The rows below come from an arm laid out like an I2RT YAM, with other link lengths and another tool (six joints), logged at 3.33 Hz.
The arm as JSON. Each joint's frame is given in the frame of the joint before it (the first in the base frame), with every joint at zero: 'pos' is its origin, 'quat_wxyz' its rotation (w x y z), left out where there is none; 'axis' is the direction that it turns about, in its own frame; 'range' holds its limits. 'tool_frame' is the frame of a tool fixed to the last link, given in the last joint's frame.
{
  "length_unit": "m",
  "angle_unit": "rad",
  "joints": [
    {
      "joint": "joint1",
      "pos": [
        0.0,
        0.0,
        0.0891
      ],
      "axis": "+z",
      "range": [
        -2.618,
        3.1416
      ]
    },
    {
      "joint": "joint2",
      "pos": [
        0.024,
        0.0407,
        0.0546
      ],
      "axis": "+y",
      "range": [
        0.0,
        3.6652
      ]
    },
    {
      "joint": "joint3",
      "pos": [
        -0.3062,
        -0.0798,
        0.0
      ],
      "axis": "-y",
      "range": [
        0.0,
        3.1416
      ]
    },
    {
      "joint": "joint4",
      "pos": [
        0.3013,
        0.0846,
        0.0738
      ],
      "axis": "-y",
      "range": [
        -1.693,
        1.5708
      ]
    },
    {
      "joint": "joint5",
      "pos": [
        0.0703,
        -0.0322,
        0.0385
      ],
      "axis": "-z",
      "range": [
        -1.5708,
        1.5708
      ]
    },
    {
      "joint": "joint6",
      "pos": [
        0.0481,
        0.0,
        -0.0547
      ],
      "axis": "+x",
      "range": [
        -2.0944,
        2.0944
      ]
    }
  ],
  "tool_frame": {
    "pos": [
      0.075,
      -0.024,
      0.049
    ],
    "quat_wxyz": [
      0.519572,
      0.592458,
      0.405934,
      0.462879
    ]
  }
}
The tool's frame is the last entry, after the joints.
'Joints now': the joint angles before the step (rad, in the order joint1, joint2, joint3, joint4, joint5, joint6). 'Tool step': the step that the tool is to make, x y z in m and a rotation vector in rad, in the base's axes. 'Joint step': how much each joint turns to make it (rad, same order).
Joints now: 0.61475, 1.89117, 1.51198, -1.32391, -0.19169, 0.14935
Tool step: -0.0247, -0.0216, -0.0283, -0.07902, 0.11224, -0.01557
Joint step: -0.00808, 0.00071, -0.09687, -0.03824, -0.00113, 0.00756
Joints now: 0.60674, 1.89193, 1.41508, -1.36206, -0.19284, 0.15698
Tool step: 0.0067, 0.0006, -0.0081, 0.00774, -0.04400, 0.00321
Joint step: -0.00221, -0.00110, -0.02613, 0.06549, 0.01944, -0.00069
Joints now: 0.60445, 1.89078, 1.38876, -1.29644, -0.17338, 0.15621
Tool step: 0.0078, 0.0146, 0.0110, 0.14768, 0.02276, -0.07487
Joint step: -0.02255, -0.00528, 0.03287, 0.03202, -0.14267, 0.02628
